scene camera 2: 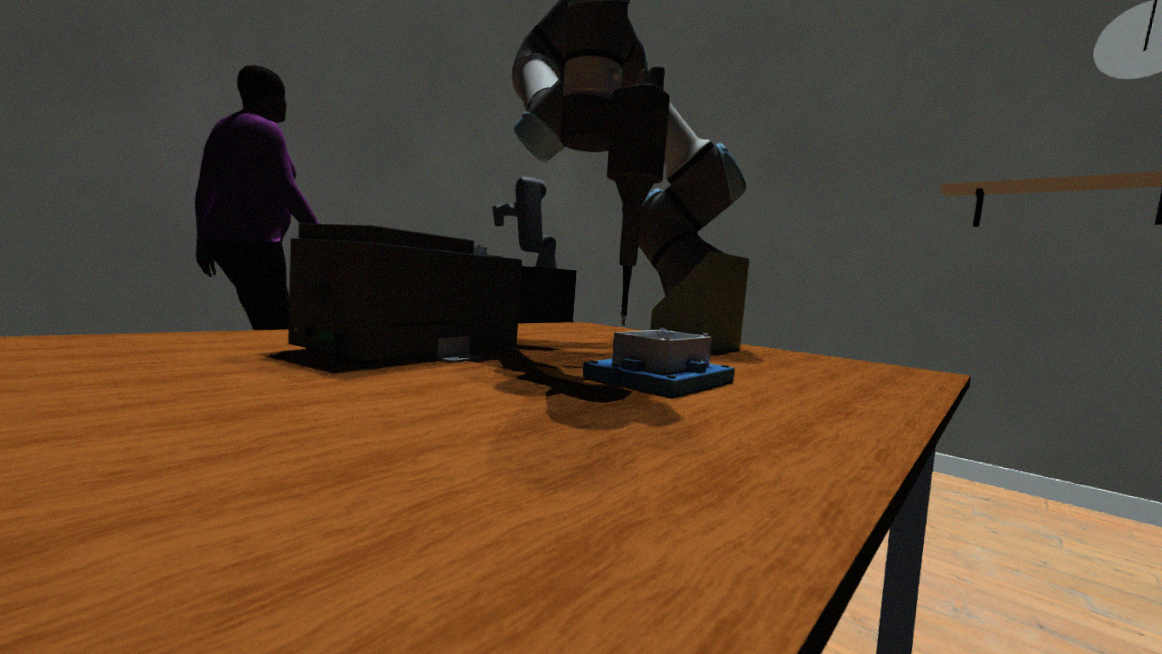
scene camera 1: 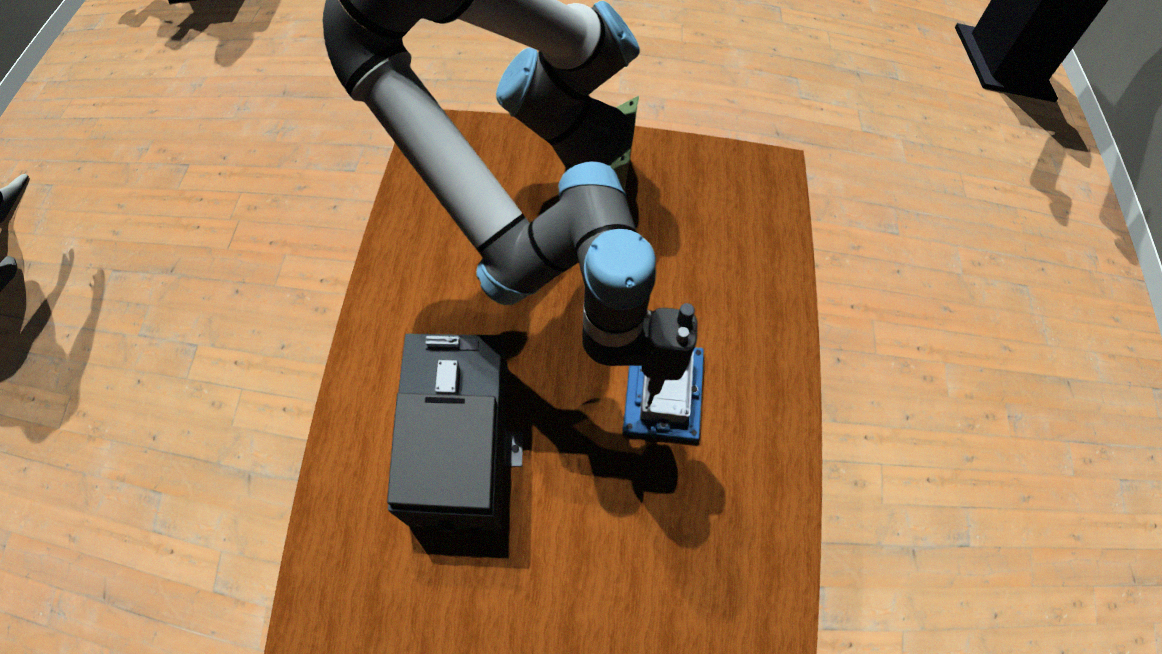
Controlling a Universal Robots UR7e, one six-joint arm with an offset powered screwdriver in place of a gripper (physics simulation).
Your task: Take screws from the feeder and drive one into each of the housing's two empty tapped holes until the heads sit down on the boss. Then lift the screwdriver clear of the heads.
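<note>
My screwdriver (scene camera 1: 649, 404) (scene camera 2: 623, 321) points straight down. Its bit tip is a little above the housing, near the front left corner in the scene camera 1 view. A small lighter piece at the bit tip looks like a screw. The light grey open-topped housing (scene camera 1: 671, 407) (scene camera 2: 660, 353) sits upright on the blue fixture (scene camera 1: 632, 420) (scene camera 2: 703, 379). The screwdriver body hides part of the housing in the scene camera 1 view. The tapped holes are too small to judge. The dark screw feeder (scene camera 1: 445, 450) (scene camera 2: 406, 300) stands left of the fixture, apart from it.
A silver piece (scene camera 1: 442, 341) lies on the feeder's far end. A small metal plate (scene camera 1: 516, 453) is at the feeder's right side. The green arm mount (scene camera 2: 707, 304) stands behind the housing. A person in purple (scene camera 2: 243, 178) and another arm (scene camera 2: 530, 215) are in the background.
</note>
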